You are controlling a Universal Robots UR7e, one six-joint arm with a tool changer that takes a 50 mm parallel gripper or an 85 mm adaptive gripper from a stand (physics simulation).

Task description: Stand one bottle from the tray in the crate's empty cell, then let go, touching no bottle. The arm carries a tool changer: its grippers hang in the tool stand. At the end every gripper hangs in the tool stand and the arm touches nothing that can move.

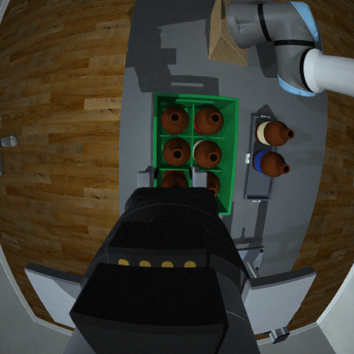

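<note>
My gripper (pixel 173 176) is open and hangs above the near left part of the green crate (pixel 235 130). Between and below its spread fingers shows a brown bottle (pixel 175 179) with a red label, in the crate's near left cell; its lower part is hidden by the gripper. Another brown bottle (pixel 213 181) shows partly in the near right cell. Bottles also stand in the far left (pixel 174 125), far right (pixel 206 120), middle left (pixel 175 147) and middle right (pixel 205 151) cells. In the dark tray (pixel 257 187) are a cream-label bottle (pixel 274 133) and a blue-label bottle (pixel 270 163).
A tan block (pixel 225 49) stands beyond the crate. Grey and white arm links (pixel 290 50) with blue caps reach in at the top right. The tray is just right of the crate. A grey metal part (pixel 257 256) shows near the lower right; the gripper body hides the area in front.
</note>
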